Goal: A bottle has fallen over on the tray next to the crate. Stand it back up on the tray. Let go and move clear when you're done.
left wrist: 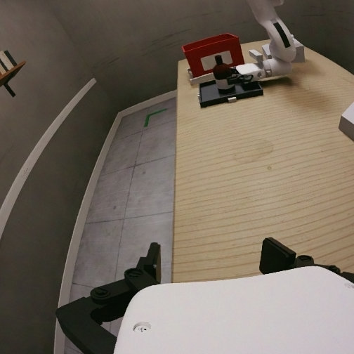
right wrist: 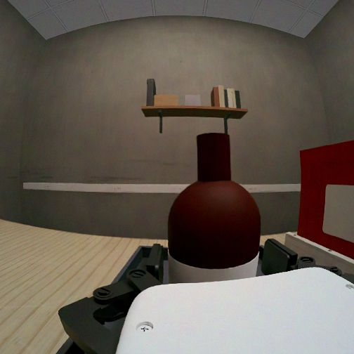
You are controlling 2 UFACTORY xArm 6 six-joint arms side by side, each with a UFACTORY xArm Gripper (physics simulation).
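The bottle (left wrist: 223, 72) (right wrist: 214, 225), with a dark red top and neck and a white lower part, stands upright on the dark tray (left wrist: 206, 99) (right wrist: 131, 263). Its base is hidden in the right wrist view by the gripper's white housing. My right gripper (right wrist: 215, 259) is open, with one finger on each side of the bottle; a narrow gap shows beside the left-hand finger. The red crate (left wrist: 192, 56) (right wrist: 311, 195) stands beside the tray, with a pale panel on its side. My left gripper (left wrist: 213, 258) is open and empty, far from the tray, over the near edge of the table.
The right arm (left wrist: 280, 50) reaches in from the right above the wooden table (left wrist: 225, 190). A pale block (left wrist: 348, 121) is at the right edge of the left wrist view. A wall shelf (right wrist: 192, 112) with books and boxes hangs behind the bottle.
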